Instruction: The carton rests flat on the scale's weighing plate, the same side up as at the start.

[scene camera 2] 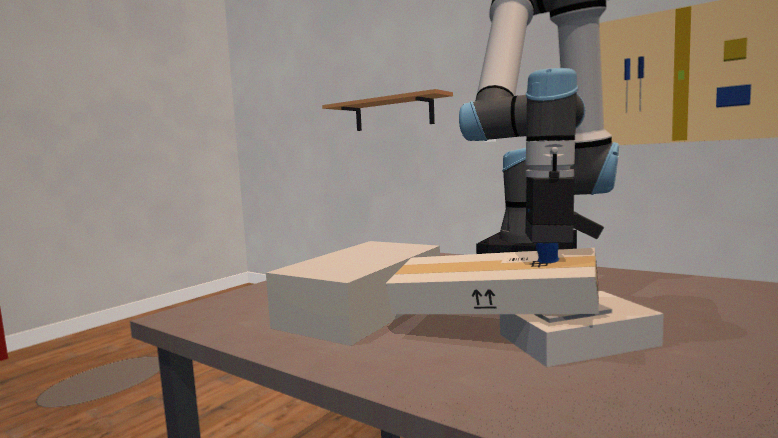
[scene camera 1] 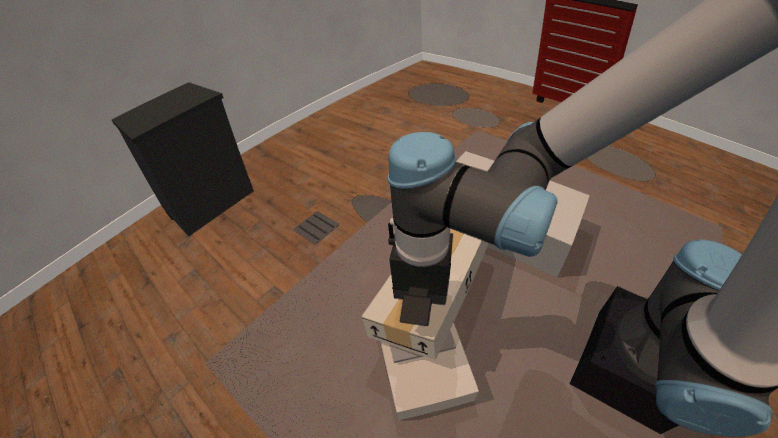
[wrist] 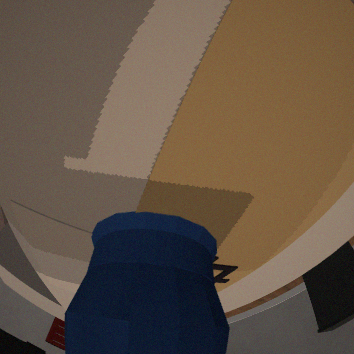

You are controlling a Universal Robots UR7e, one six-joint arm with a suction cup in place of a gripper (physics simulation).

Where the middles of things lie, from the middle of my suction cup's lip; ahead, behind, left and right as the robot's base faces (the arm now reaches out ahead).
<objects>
The white carton (scene camera 2: 514, 282) is 9 cm to the right of my suction cup, 5 cm below it and 2 cm ahead of it. The rest, counted from my suction cup: scale (scene camera 2: 621, 326) 12 cm below, 4 cm to the left, 3 cm behind.
</objects>
